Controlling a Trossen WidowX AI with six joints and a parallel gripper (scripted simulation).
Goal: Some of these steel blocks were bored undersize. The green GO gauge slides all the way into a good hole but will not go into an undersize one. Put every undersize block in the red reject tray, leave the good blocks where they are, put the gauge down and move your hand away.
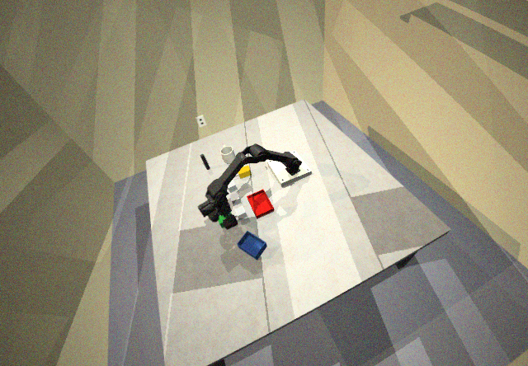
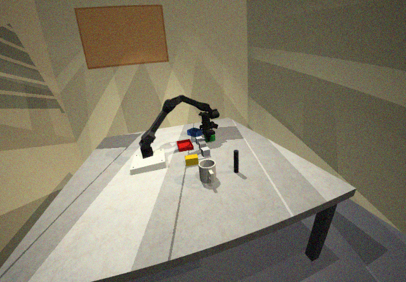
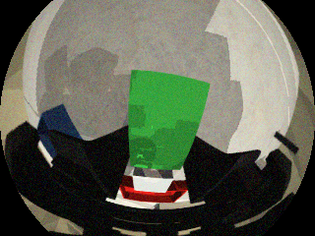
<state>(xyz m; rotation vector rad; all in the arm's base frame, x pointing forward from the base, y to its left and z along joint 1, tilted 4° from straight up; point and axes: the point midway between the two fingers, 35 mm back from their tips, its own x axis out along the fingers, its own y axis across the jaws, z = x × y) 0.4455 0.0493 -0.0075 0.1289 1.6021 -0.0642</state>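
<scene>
My gripper tip is 10 mm past the green GO gauge and 20 mm below it. Also, from my gripper tip: blue tray 30 mm behind, 190 mm to the left; red reject tray 180 mm behind, 10 mm to the left; steel block 80 mm behind, 90 mm to the right, 10 mm above.
</scene>
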